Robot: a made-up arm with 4 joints. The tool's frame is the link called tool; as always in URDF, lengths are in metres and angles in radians.
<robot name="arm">
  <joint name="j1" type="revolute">
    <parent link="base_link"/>
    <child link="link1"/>
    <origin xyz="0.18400 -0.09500 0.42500" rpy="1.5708 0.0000 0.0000"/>
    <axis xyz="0 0 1"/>
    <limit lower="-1.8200" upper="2.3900" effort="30" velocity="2.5"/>
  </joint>
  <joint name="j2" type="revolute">
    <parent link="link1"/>
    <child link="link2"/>
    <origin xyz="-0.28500 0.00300 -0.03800" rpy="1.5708 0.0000 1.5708"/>
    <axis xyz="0 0 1"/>
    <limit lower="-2.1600" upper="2.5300" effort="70" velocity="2.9"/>
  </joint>
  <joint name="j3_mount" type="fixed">
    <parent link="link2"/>
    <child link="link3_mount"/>
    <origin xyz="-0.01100 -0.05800 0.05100"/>
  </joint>
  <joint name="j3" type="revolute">
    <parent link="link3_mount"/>
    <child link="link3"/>
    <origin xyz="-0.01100 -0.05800 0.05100"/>
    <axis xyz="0 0 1"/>
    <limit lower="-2.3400" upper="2.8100" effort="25" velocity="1.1"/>
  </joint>
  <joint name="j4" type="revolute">
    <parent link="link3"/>
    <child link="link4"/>
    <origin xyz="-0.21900 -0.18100 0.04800" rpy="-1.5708 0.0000 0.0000"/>
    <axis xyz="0 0 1"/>
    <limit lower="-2.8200" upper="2.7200" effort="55" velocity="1.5"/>
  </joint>
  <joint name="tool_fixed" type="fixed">
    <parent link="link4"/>
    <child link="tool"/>
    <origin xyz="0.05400 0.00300 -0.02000" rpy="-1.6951 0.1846 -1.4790"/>
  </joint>
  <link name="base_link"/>
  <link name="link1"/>
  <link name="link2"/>
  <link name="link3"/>
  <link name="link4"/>
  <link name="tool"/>
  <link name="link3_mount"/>
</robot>
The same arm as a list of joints. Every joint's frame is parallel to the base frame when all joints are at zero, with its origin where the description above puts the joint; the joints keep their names.
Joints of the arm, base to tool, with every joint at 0 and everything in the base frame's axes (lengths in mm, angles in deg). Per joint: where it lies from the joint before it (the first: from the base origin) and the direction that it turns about. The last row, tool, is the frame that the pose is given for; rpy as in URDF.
j1: axis 0 -1 0 xyz 184 -95 425
j2: axis 1 0 0 xyz -285 38 3
j3: axis 1 0 0 xyz 102 116 -22
j4: axis 0 -1 0 xyz 48 181 -219
tool: xyz -3 20 54 rpy -8.09 -5.17 10.62
Joint limits (deg, base to tool): -104.28..136.94 -123.76..144.96 -134.07..161 -161.57..155.84

